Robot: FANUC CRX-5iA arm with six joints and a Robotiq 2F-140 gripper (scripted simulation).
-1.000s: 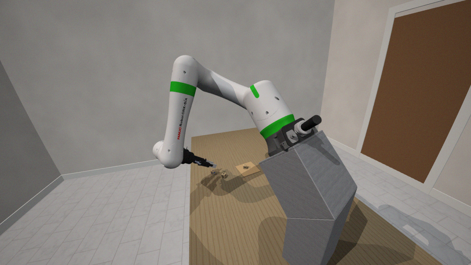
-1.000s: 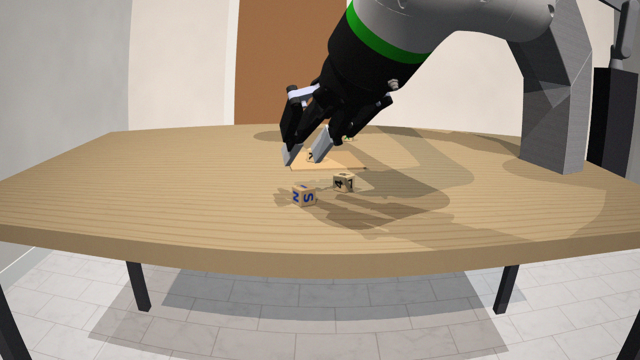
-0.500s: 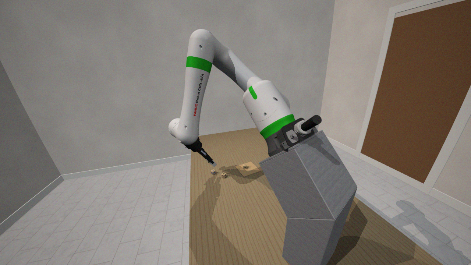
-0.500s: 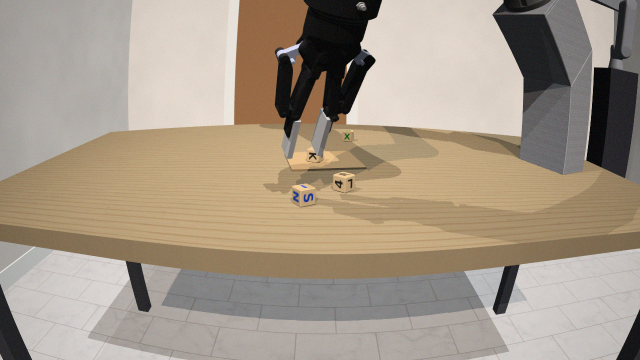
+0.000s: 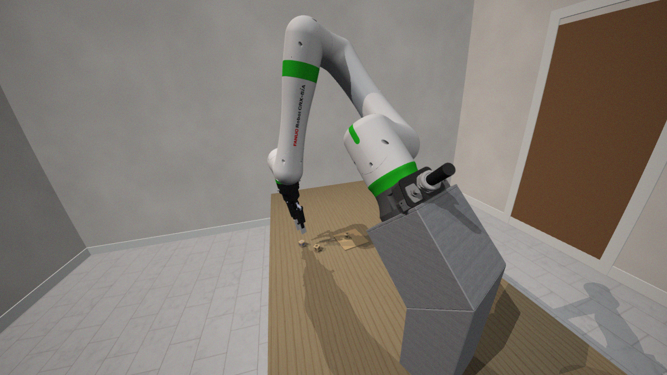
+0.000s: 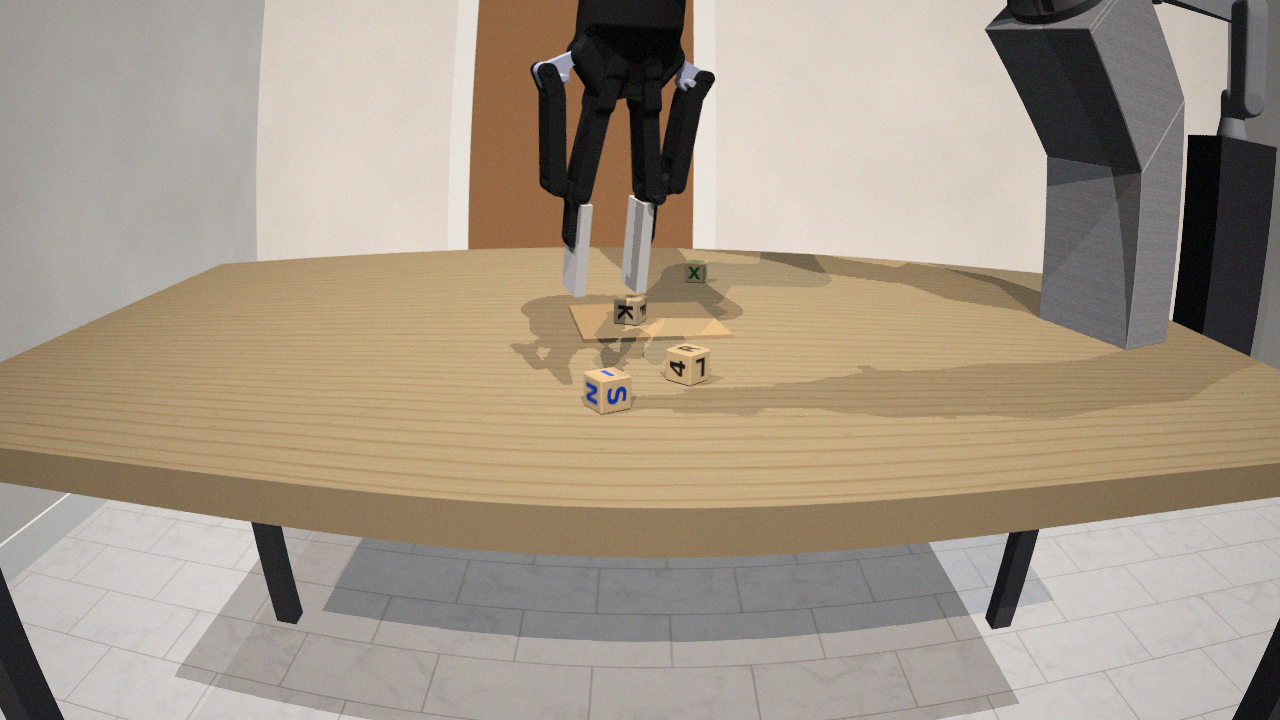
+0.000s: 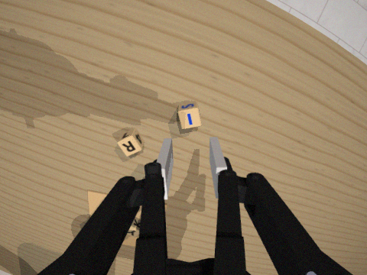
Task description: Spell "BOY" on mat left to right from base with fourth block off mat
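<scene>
Now: hand 100 mm above the block. Round my hand: tan mat (250 mm to the right, 110 mm below, 20 mm ahead).
</scene>
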